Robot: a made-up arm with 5 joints. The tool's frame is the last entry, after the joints.
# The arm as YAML. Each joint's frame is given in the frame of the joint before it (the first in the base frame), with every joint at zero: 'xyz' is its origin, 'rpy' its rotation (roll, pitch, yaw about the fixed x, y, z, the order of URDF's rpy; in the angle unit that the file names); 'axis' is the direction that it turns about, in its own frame. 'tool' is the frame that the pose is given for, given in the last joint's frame.
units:
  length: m
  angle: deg
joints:
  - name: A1
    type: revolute
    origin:
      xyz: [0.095, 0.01, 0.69]
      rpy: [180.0, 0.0, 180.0]
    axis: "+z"
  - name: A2
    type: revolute
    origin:
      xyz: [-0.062, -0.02, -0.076]
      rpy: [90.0, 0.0, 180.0]
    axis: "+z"
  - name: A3
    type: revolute
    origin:
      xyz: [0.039, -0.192, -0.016]
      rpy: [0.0, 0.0, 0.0]
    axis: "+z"
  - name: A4
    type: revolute
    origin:
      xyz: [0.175, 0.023, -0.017]
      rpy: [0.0, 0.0, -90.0]
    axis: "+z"
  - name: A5
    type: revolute
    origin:
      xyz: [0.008, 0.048, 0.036]
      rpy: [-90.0, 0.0, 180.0]
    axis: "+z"
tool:
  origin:
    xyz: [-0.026, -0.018, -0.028]
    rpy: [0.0, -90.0, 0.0]
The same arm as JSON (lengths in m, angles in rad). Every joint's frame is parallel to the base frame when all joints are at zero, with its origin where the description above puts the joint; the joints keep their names.
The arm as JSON. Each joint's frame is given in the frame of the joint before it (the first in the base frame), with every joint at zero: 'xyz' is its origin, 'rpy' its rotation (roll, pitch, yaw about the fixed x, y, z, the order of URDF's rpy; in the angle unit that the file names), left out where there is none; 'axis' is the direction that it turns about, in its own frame. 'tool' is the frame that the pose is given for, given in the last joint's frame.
{"units": {"length": "m", "angle": "rad"}, "joints": [
  {"name": "A1", "type": "revolute", "origin": {"xyz": [0.095, 0.01, 0.69]}, "axis": "-z"},
  {"name": "A2", "type": "revolute", "origin": {"xyz": [0.062, -0.02, 0.076]}, "axis": "+y"},
  {"name": "A3", "type": "revolute", "origin": {"xyz": [0.039, -0.016, 0.192]}, "axis": "+y"},
  {"name": "A4", "type": "revolute", "origin": {"xyz": [0.175, -0.017, -0.023]}, "axis": "+y"},
  {"name": "A5", "type": "revolute", "origin": {"xyz": [0.048, 0.036, 0.008]}, "axis": "-x"}
], "tool": {"origin": {"xyz": [0.028, 0.018, 0.026], "rpy": [0.0, 0.0, 3.1416]}}}

